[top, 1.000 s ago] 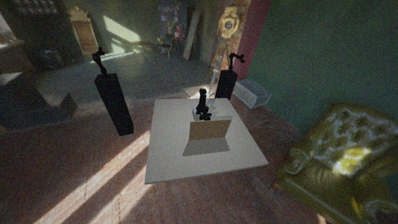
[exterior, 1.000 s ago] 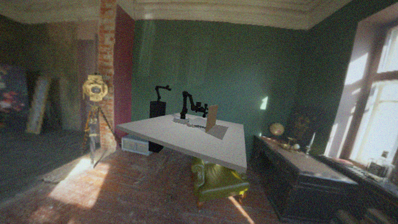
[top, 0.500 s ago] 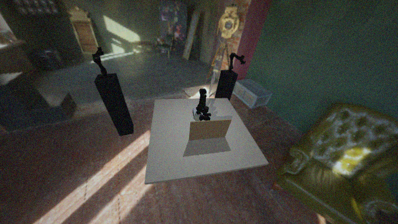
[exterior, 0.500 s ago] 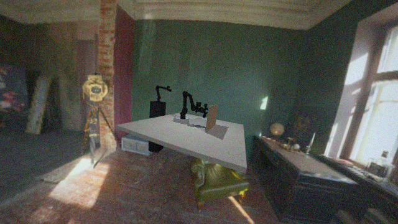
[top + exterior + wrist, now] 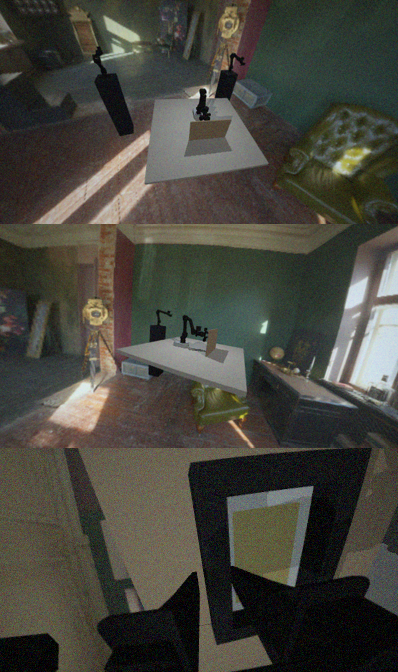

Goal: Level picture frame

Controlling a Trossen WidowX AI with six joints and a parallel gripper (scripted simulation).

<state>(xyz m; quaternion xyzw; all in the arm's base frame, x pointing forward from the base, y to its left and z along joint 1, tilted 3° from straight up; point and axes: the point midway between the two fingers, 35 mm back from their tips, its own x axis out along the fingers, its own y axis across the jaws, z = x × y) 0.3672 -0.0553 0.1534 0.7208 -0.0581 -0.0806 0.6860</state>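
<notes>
My gripper tip is 60 mm above the picture frame and 10 mm short of it. Round my gripper tip: tan wall panel (60 mm below, 20 mm ahead, 10 mm to the left).
</notes>
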